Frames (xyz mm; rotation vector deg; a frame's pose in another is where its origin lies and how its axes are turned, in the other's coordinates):
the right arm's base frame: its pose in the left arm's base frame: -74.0 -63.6 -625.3 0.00 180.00 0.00
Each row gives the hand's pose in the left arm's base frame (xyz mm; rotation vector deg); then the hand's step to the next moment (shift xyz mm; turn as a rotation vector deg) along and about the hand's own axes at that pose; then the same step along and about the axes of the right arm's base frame.
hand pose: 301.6 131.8 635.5 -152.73 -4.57 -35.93
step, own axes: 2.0 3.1 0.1 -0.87 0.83 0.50
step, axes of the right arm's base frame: -2.3 -2.9 0.3 0.45 -0.54 1.10
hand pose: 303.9 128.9 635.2 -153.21 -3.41 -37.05
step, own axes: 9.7 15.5 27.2 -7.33 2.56 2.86
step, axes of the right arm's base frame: -22.4 -4.5 23.5 4.98 -0.92 6.54
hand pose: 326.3 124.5 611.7 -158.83 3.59 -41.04
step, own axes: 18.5 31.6 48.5 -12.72 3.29 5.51
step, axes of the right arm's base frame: -40.4 -20.0 40.7 8.41 -0.36 11.50
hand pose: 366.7 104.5 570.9 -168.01 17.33 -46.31
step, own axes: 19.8 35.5 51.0 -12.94 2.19 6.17
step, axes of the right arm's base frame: -37.0 -37.4 38.6 8.07 0.78 12.02
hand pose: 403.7 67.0 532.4 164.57 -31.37 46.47
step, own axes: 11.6 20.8 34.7 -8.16 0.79 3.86
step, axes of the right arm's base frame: -18.4 -29.8 23.4 4.89 1.05 7.56
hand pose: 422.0 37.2 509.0 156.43 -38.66 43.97
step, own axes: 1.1 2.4 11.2 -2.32 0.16 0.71
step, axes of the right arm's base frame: -4.5 -6.2 8.6 1.53 0.48 1.83
